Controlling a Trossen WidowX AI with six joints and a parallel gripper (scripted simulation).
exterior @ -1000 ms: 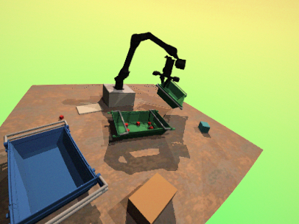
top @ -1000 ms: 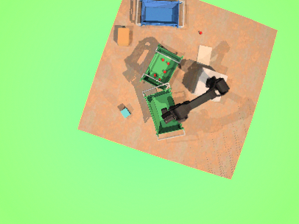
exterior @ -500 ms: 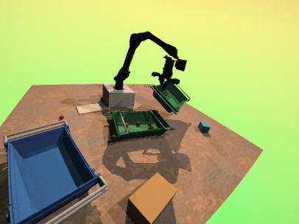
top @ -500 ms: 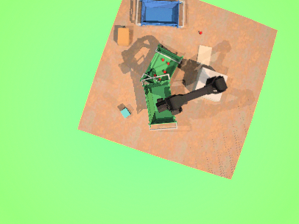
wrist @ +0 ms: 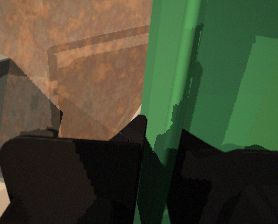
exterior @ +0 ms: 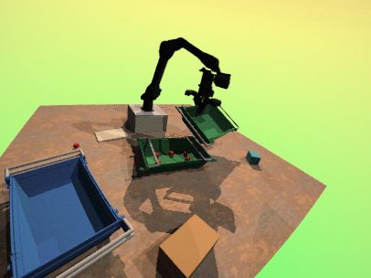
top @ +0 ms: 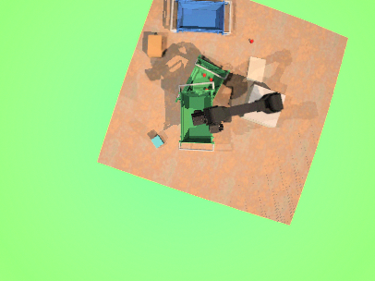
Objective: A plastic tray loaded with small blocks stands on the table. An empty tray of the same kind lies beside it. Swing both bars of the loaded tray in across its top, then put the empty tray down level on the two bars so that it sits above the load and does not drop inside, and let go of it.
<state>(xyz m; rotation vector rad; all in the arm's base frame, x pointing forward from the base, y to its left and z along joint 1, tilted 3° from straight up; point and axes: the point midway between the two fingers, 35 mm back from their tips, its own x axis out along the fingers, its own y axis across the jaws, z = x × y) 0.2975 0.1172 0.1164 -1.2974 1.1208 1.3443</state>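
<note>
The green tray lies 80 mm ahead of my gripper tip, 10 mm to the left of it and 10 mm below it. Round my gripper tip: beige flat plate (350 mm to the right, 250 mm behind, 170 mm below); teal cube (280 mm ahead, 190 mm to the left, 150 mm below); orange box (390 mm to the right, 390 mm ahead, 150 mm below).
</note>
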